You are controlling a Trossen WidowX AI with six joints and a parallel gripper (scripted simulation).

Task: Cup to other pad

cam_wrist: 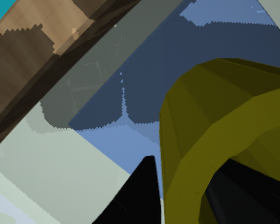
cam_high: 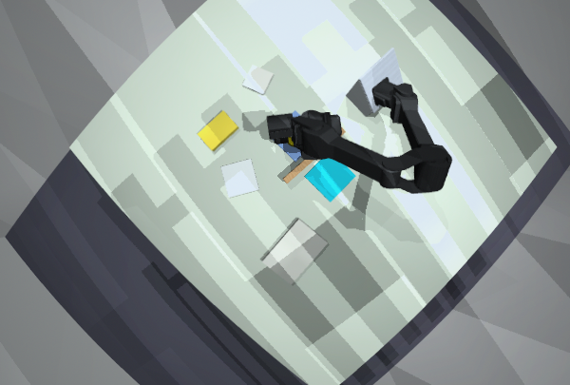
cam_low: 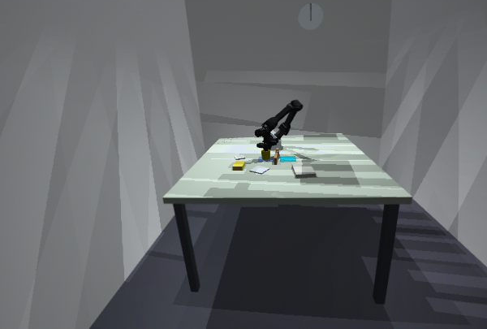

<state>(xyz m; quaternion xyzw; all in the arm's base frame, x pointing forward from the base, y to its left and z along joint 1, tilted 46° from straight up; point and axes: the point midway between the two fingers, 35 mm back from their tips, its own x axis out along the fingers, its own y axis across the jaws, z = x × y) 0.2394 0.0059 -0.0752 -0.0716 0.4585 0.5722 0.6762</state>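
The cyan pad is 20 mm ahead of my gripper tip, 150 mm to the left of it and 50 mm below it. Also, from my gripper tip: yellow cup: 20 mm ahead, 10 mm to the right; then wooden bar: 20 mm ahead, 70 mm to the left, 20 mm below.
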